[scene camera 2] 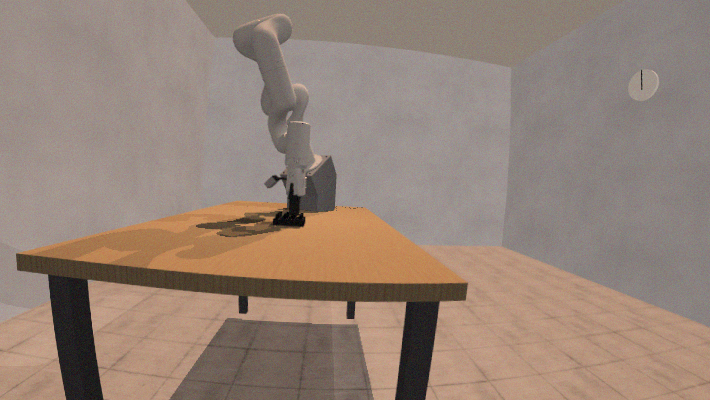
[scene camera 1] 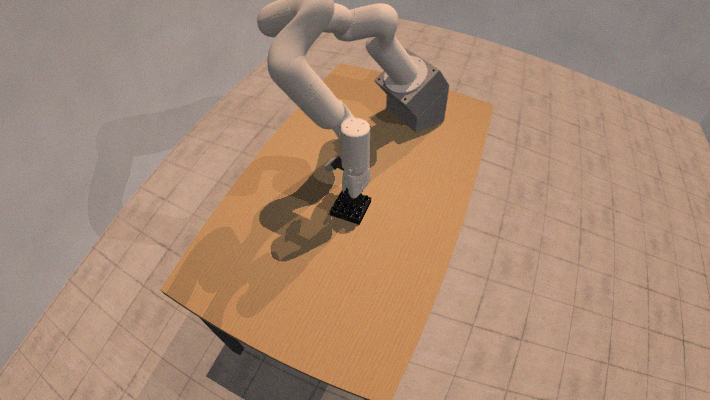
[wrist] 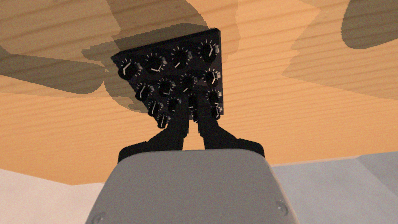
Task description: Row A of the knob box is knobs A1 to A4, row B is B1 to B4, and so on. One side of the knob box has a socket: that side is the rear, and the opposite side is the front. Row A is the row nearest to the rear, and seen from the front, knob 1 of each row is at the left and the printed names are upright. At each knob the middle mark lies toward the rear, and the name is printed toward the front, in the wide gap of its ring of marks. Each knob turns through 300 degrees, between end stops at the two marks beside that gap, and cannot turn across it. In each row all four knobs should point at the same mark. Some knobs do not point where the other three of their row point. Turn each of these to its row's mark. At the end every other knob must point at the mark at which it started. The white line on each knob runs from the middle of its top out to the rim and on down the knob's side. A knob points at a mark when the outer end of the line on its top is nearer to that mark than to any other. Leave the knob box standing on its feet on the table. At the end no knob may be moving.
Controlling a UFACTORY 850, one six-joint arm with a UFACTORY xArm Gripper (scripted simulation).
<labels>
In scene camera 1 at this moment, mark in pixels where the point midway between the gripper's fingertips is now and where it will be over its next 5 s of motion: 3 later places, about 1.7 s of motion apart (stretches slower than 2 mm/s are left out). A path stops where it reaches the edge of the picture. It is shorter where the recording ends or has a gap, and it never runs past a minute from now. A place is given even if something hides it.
My gripper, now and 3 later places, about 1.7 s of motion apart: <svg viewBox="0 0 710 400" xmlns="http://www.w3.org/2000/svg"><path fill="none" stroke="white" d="M356 201L356 192L358 186L358 190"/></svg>
</labels>
